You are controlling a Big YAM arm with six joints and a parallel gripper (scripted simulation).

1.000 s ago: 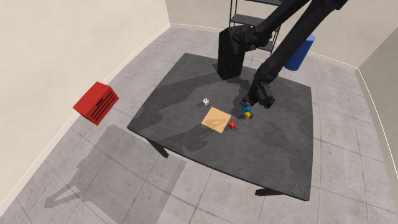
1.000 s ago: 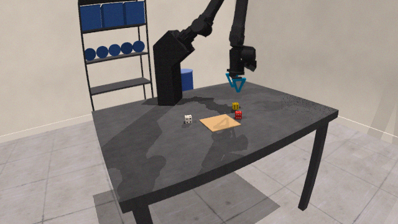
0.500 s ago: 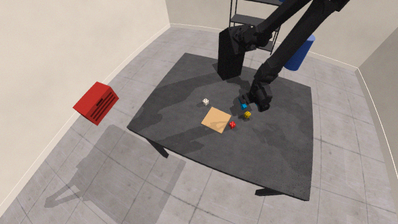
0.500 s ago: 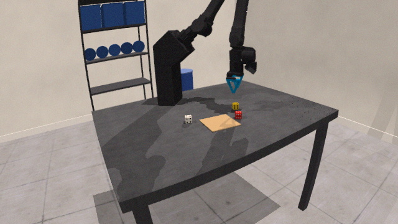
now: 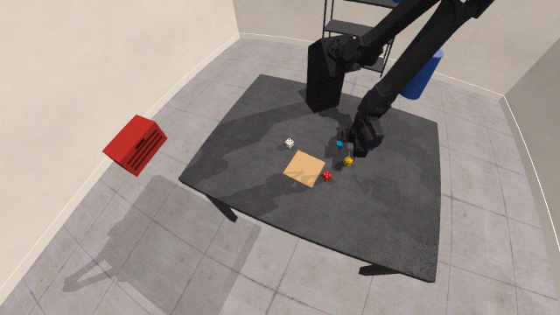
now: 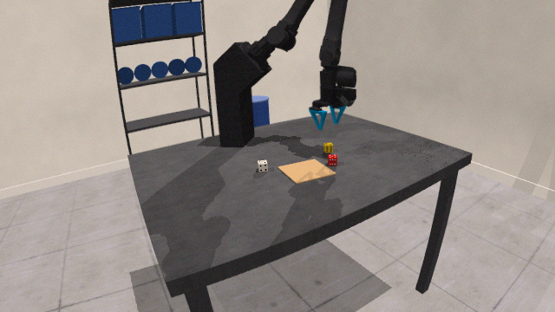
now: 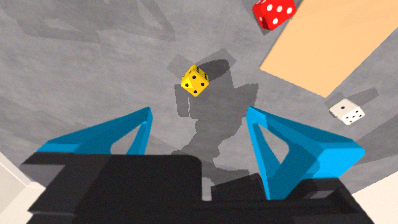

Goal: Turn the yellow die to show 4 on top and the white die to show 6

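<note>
Now: hand 10 mm past the yellow die and 90 mm above it. From my hand the other things lie so: tan mat 130 mm ahead, 130 mm to the right, 110 mm below; then red die 110 mm ahead, 30 mm to the right, 90 mm below; then white die 80 mm ahead, 260 mm to the right, 90 mm below.
</note>
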